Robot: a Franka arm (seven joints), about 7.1 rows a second.
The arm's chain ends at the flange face. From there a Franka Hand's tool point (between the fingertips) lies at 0.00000 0.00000 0.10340 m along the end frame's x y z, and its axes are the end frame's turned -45 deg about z.
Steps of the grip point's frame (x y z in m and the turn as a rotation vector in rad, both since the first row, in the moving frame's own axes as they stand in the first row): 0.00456 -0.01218 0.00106 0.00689 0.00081 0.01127; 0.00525 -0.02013 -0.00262 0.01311 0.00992 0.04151; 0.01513 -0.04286 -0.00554 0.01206 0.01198 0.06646; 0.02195 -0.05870 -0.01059 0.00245 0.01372 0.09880; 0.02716 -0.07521 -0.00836 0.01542 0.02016 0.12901; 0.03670 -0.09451 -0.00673 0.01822 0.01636 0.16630; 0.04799 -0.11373 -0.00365 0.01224 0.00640 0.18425
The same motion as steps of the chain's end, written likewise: -0.00495 -0.01127 0.00106 0.00544 -0.00430 0.01127; -0.01032 -0.01626 -0.00261 0.01628 -0.00226 0.04151; -0.01966 -0.03925 -0.00553 0.01700 -0.00006 0.06646; -0.02687 -0.05589 -0.01058 0.01143 0.00797 0.09880; -0.03449 -0.06981 -0.00833 0.02516 0.00335 0.12901; -0.04095 -0.09025 -0.00670 0.02445 -0.00132 0.16630; -0.04619 -0.11296 -0.00364 0.01318 -0.00413 0.18425
